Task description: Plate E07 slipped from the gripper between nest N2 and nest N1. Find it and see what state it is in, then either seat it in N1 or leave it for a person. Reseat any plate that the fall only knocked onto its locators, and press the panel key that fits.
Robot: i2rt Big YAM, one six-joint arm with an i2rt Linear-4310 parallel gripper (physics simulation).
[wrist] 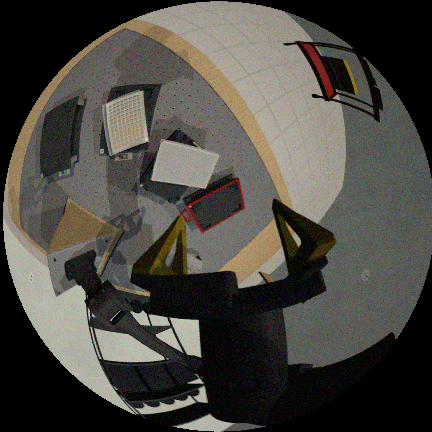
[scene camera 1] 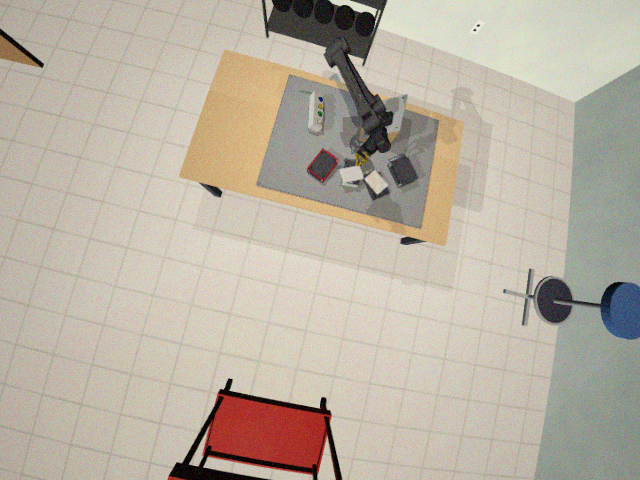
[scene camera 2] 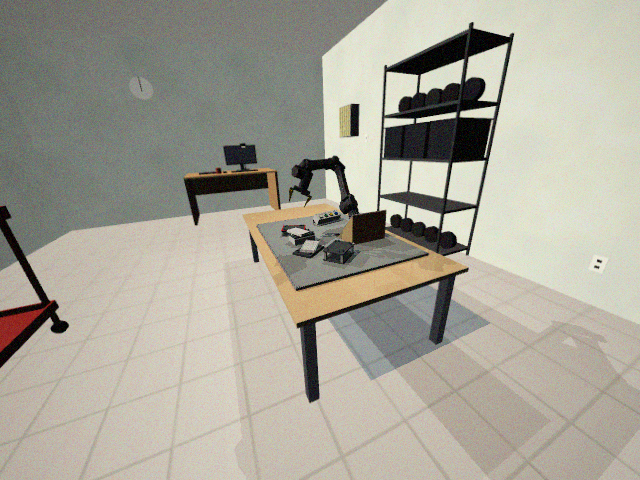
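Pixels of known places: gripper, fingertip midpoint: (wrist: 227, 210) (scene camera 1: 361, 161) (scene camera 2: 296, 204); arm's base at its link origin: (wrist: 78, 262) (scene camera 2: 357, 222).
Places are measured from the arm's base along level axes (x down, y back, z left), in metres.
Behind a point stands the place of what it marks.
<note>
My gripper (scene camera 1: 361, 158) {x -0.147, y -0.365, z -0.123 m} (scene camera 2: 299, 202) {x -0.147, y -0.365, z -0.123 m} (wrist: 227, 210) {x -0.147, y -0.365, z -0.123 m} is open and empty, high above the mat. A white plate with wells (scene camera 1: 376, 182) {x 0.065, y -0.366, z 0.037 m} (scene camera 2: 310, 246) {x 0.067, y -0.366, z 0.061 m} (wrist: 126, 122) {x 0.064, y -0.360, z 0.030 m} lies slightly turned on the dark nest labelled N2. A smooth-faced white plate (scene camera 1: 351, 174) {x 0.026, y -0.370, z -0.130 m} (scene camera 2: 298, 233) {x 0.026, y -0.383, z -0.079 m} (wrist: 185, 163) {x 0.027, y -0.368, z -0.126 m} lies askew over the neighbouring dark nest (wrist: 167, 189) {x 0.047, y -0.298, z -0.141 m} and overhangs it towards the red-rimmed tray. Another dark nest (scene camera 1: 402, 170) {x 0.042, y -0.261, z 0.181 m} (scene camera 2: 339, 249) {x 0.042, y -0.271, z 0.231 m} (wrist: 62, 137) {x 0.042, y -0.267, z 0.160 m} stands beyond N2; its label is too small to read. The key panel (scene camera 1: 316, 113) {x 0.028, y -0.040, z -0.405 m} (scene camera 2: 326, 217) {x 0.035, y -0.037, z -0.384 m} shows coloured keys. I cannot read which plate is E07.
The red-rimmed tray (scene camera 1: 322, 165) {x 0.062, y -0.340, z -0.307 m} (wrist: 217, 205) {x 0.062, y -0.335, z -0.298 m} stands beside the smooth plate. An upright board (scene camera 1: 398, 113) {x -0.064, y 0.028, z 0.065 m} (scene camera 2: 369, 227) {x 0.013, y 0.029, z 0.092 m} stands near the arm's side of the grey mat (scene camera 1: 289, 160) {x 0.101, y -0.338, z -0.508 m} (scene camera 2: 305, 276) {x 0.099, y -0.504, z 0.309 m}. A shelf rack (scene camera 2: 382, 134) stands behind the table (scene camera 1: 222, 113) {x 0.115, y -0.124, z -0.977 m} (scene camera 2: 330, 299) {x 0.114, y -0.477, z 0.506 m}.
</note>
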